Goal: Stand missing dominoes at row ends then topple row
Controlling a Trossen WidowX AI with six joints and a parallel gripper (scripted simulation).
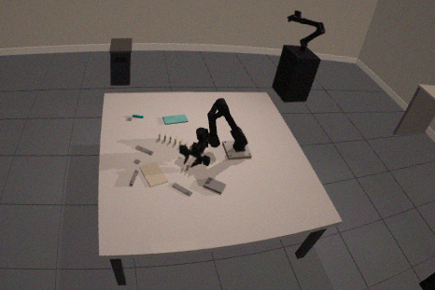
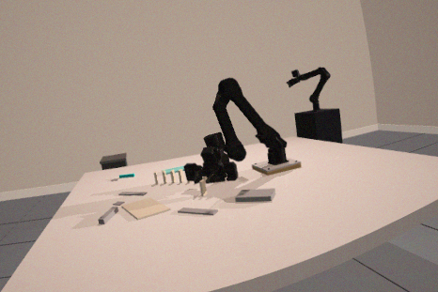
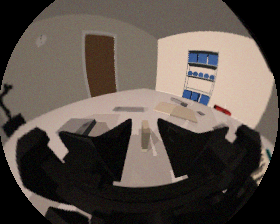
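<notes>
Now: the beige card 190 mm ahead of my gripper tip and 50 mm below it. Also, from my gripper tip: teal plate (460 mm to the right, 40 mm below, 40 mm behind); flat grey strip (130 mm to the left, 60 mm ahead, 50 mm below); dark grey slab (130 mm to the left, 120 mm behind, 40 mm below).
</notes>
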